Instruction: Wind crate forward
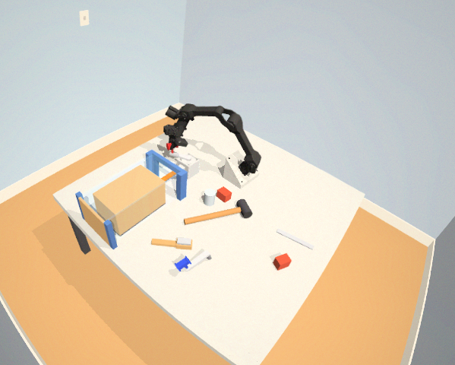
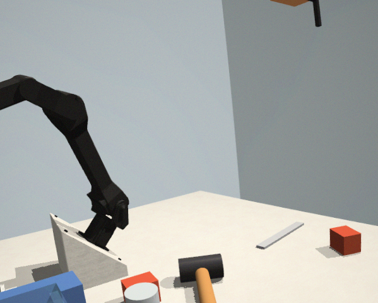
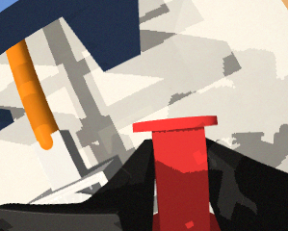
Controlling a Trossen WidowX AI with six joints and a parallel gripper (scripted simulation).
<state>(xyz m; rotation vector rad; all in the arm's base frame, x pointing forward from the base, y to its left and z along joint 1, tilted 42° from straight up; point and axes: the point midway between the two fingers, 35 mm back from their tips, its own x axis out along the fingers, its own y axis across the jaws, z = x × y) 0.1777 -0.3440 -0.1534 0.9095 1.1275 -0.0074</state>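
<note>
Now: the grey crank bar 2 cm behind my gripper tip, 4 cm to the left of it and 3 cm below it. Round my gripper tip: grey winch (6 cm behind, 10 cm to the left, 10 cm below); blue frame (12 cm ahead, 9 cm to the left, 3 cm below); red knob (1 cm behind, 1 cm to the left).
</note>
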